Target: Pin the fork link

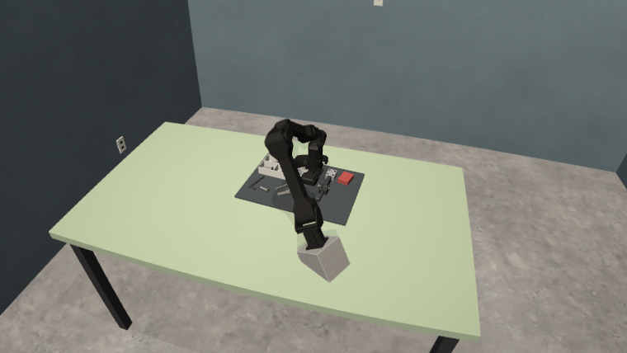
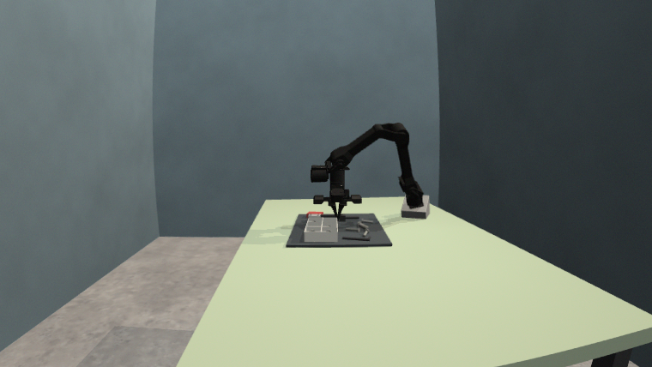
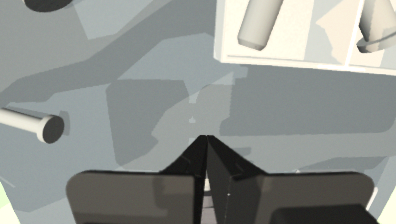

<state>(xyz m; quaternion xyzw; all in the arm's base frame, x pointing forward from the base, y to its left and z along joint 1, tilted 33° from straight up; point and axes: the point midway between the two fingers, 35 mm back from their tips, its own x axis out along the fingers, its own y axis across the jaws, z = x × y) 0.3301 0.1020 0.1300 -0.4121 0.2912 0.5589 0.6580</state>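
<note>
My gripper is now 20 mm short of the eye plate, 50 mm to the left of it and 30 mm above it. Round my hand: red block 100 mm ahead, 110 mm to the right, 30 mm below; then white parts box 50 mm ahead, 160 mm to the left, 30 mm below; then mat 50 mm to the left, 50 mm below.
</note>
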